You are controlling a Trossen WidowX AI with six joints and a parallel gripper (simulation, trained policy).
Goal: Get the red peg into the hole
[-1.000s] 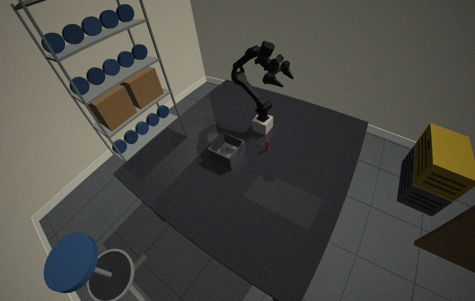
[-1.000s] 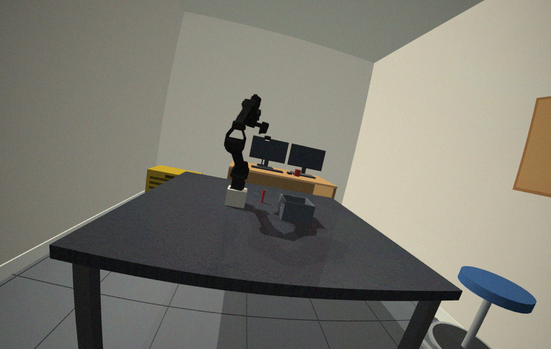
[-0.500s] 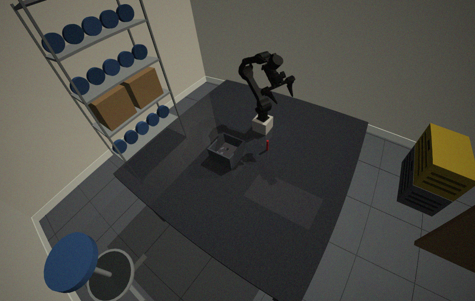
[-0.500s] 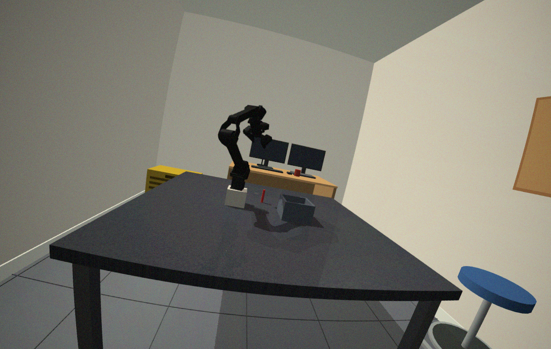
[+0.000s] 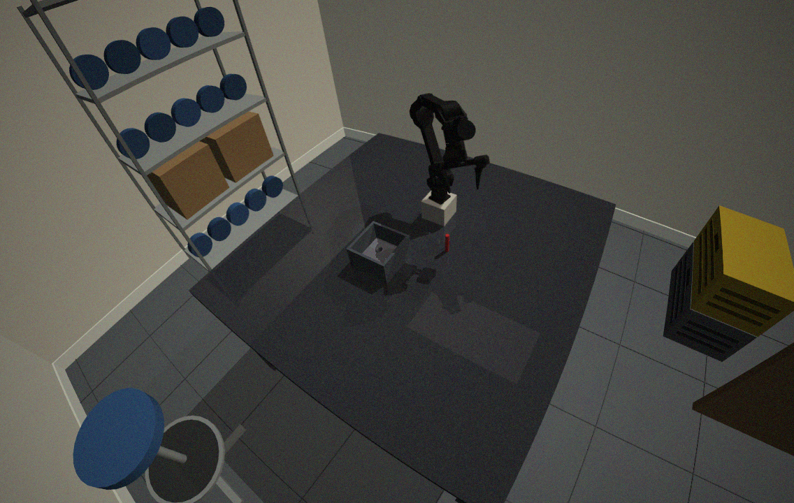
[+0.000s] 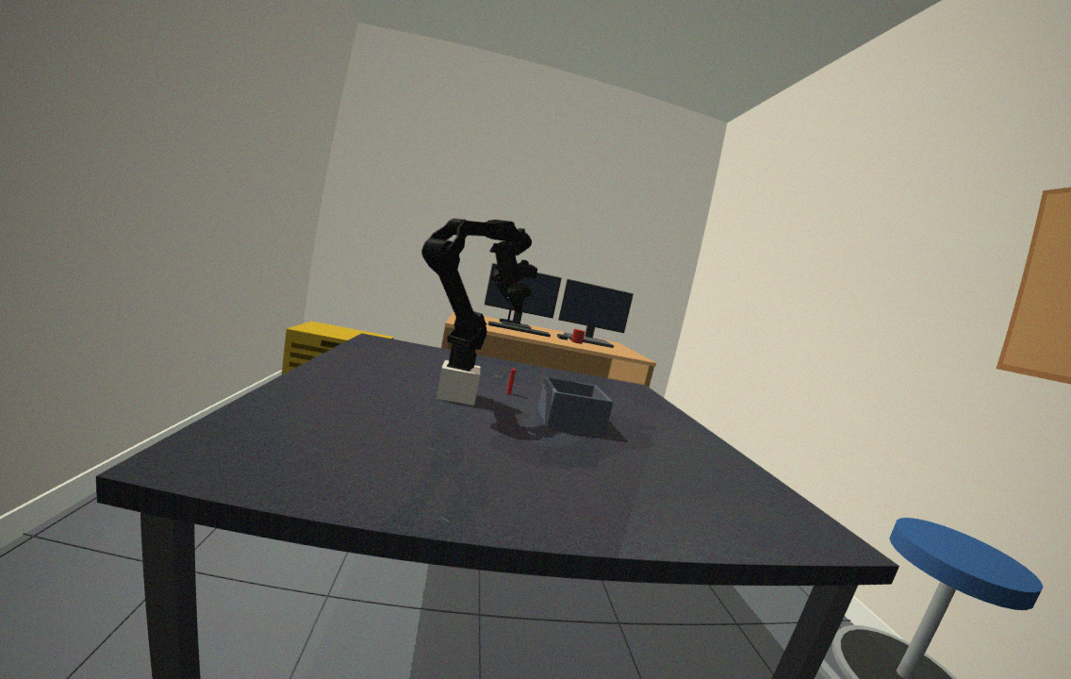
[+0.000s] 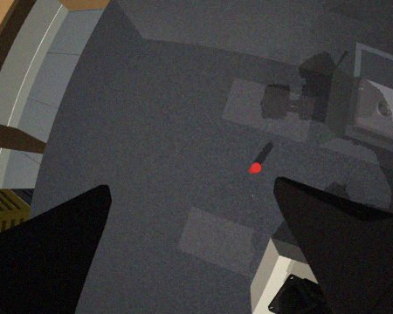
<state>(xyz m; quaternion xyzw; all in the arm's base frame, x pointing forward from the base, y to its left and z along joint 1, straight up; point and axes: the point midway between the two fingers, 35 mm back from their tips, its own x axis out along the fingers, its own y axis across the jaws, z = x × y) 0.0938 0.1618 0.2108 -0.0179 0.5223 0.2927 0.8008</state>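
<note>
Now: gripper tip 40 mm short of the red peg, 30 mm to the left of it and 230 mm above it. Round my gripper tip: plate (230 mm ahead, 190 mm to the right, 220 mm below); then grey box (230 mm ahead, 190 mm to the right, 240 mm below).
</note>
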